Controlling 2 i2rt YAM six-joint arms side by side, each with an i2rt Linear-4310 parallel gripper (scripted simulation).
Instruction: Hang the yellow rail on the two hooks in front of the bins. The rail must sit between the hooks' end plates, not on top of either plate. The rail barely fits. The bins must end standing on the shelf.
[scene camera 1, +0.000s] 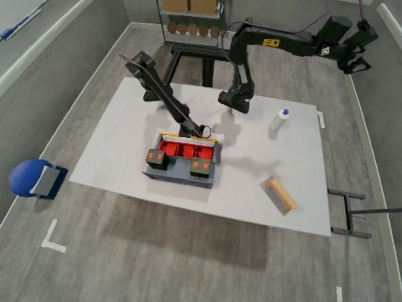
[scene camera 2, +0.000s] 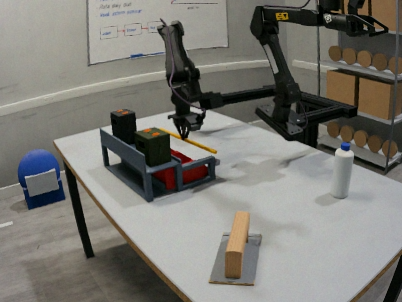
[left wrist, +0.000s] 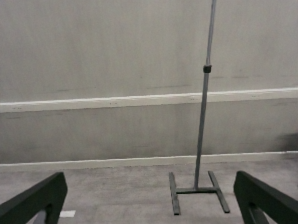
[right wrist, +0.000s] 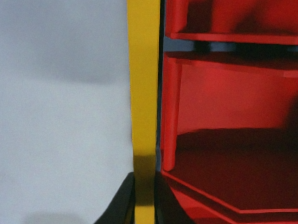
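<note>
A blue-grey shelf (scene camera 2: 147, 189) is visible, also in scene camera 1: the shelf (scene camera 1: 178, 170). In the left wrist view the shelf is out of frame. My left gripper (scene camera 1: 367, 59) appears in the left wrist view as well: left gripper (left wrist: 150, 179). I see my right gripper (right wrist: 144, 180).
</note>
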